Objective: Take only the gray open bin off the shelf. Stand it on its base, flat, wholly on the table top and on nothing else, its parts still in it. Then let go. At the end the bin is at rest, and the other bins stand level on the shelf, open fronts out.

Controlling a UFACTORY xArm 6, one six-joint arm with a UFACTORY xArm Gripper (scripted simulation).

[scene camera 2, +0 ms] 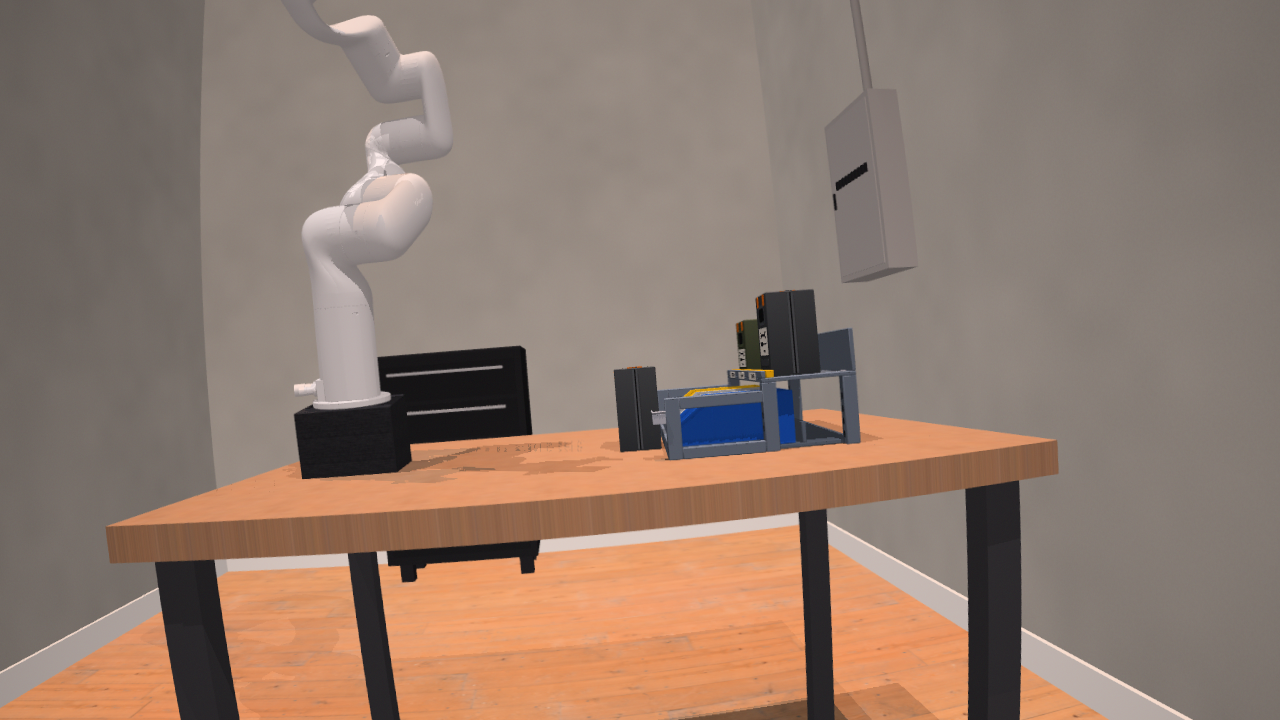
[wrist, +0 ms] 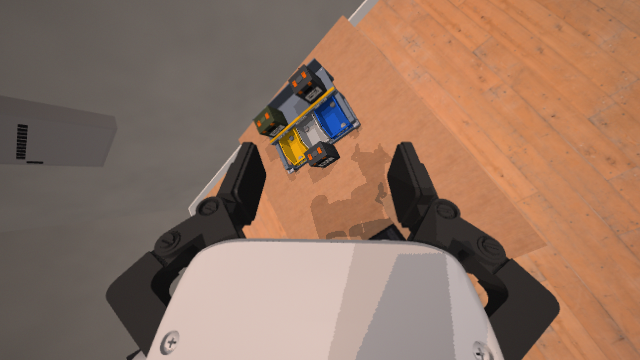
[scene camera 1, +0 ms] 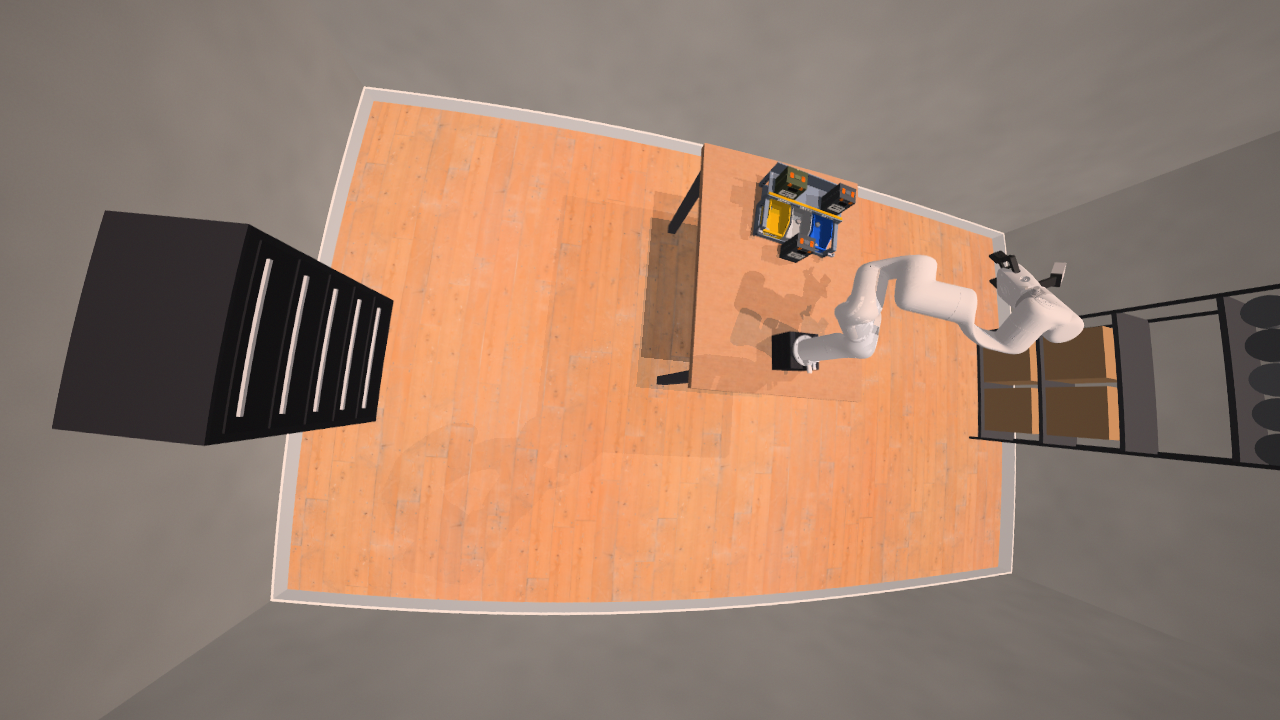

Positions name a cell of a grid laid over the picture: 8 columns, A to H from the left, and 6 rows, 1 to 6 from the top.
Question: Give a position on a blue bin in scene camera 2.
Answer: At E4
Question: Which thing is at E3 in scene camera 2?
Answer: A black case.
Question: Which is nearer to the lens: the black case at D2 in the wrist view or the blue bin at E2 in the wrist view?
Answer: The black case.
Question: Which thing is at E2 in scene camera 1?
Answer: A yellow bin.
